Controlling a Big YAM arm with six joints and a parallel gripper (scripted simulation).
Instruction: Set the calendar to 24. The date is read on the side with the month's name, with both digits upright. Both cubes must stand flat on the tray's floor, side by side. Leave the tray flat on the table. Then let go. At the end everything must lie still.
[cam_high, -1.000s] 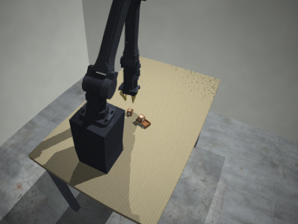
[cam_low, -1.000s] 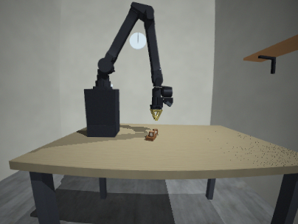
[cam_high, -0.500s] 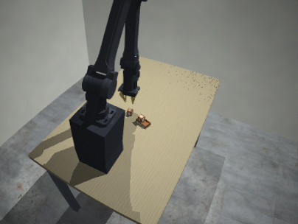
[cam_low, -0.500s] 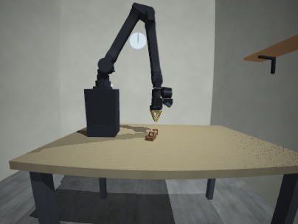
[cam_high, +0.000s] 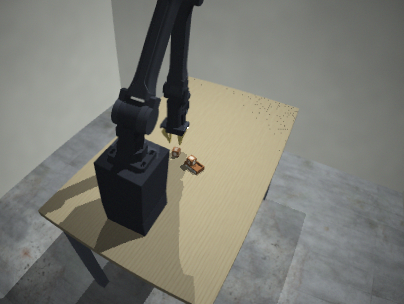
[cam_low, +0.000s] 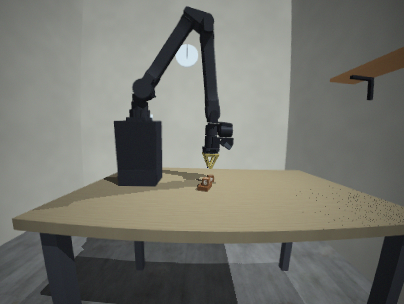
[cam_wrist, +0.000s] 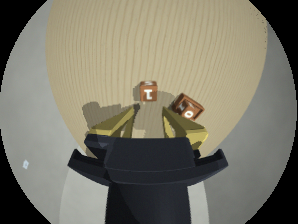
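My hand is 60 mm above the brown digit cube and 10 mm short of it. From my hand the other things lie so: brown tray: 100 mm to the right, 70 mm below, 30 mm behind.
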